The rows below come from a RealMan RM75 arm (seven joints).
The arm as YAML. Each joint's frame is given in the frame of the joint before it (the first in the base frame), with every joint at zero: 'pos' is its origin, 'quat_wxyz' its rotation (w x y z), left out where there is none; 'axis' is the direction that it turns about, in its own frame. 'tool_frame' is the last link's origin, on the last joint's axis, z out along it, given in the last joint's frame.
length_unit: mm
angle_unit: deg
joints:
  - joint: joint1
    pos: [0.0, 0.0, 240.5]
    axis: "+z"
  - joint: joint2
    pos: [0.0, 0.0, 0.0]
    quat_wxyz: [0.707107, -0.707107, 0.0, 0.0]
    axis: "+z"
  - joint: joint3
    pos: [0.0, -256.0, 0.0]
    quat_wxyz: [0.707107, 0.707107, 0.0, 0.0]
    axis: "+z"
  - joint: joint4
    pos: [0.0, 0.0, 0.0]
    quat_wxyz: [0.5, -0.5, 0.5, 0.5]
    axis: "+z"
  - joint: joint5
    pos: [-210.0, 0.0, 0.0]
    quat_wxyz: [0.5, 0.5, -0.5, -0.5]
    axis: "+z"
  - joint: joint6
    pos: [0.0, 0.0, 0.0]
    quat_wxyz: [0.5, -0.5, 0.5, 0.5]
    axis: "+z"
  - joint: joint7
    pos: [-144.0, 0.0, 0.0]
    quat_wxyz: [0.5, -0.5, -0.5, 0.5]
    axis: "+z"
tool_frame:
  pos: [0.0, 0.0, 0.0]
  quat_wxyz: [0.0, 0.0, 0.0, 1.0]
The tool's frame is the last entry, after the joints.
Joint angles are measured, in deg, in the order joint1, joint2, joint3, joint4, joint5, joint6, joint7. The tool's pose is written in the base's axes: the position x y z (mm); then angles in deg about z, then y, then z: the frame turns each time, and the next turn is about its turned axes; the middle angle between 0 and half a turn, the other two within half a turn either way. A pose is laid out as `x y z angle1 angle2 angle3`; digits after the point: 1 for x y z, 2 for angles.
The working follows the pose.
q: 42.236 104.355 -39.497 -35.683 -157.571 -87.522 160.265
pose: 325.2 368.0 94.0 17.18 156.79 -65.56
Where each joint sits with the arm in this pose, in the base's axes (m; each line is computed from the numbers above, not from the rounded line before):
joint1: 0.0000 0.0000 0.2405
joint2: 0.0000 0.0000 0.2405
joint3: 0.1836 0.1667 0.1770
joint4: 0.1836 0.1667 0.1770
joint5: 0.2709 0.3512 0.2263
joint6: 0.2709 0.3512 0.2263
joint7: 0.3252 0.3680 0.0940
the tool: 0.3252 0.3680 0.0940

